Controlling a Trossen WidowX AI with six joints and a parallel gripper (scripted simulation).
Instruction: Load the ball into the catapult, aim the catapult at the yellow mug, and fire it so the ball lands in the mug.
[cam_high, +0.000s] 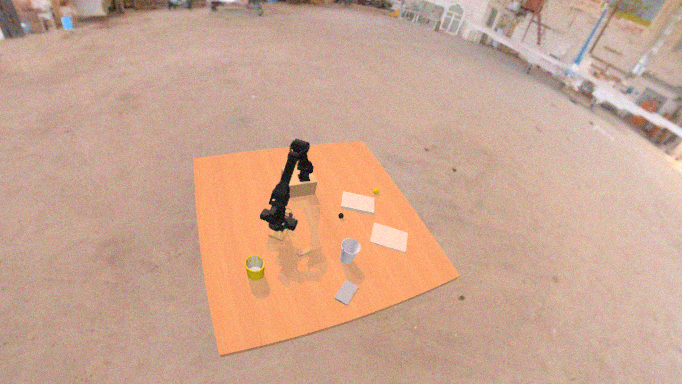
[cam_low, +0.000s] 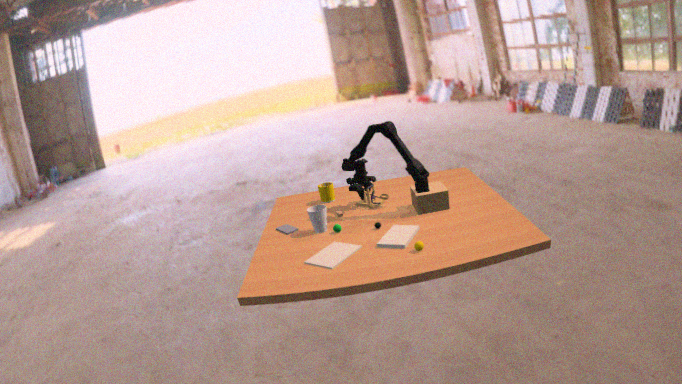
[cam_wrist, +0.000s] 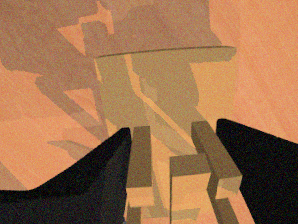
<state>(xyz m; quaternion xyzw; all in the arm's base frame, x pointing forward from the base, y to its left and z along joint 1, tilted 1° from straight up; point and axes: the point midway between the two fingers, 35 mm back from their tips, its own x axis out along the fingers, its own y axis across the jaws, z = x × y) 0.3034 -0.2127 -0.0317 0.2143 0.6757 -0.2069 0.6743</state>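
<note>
My gripper tip is 50 mm past the black ball, 370 mm to the right of it and 20 mm above it. Round my gripper tip: small wooden block (140 mm ahead, 100 mm to the left, 30 mm below); then yellow mug (220 mm ahead, 160 mm to the right); then wooden catapult (50 mm behind, 60 mm to the left, 20 mm above).
</note>
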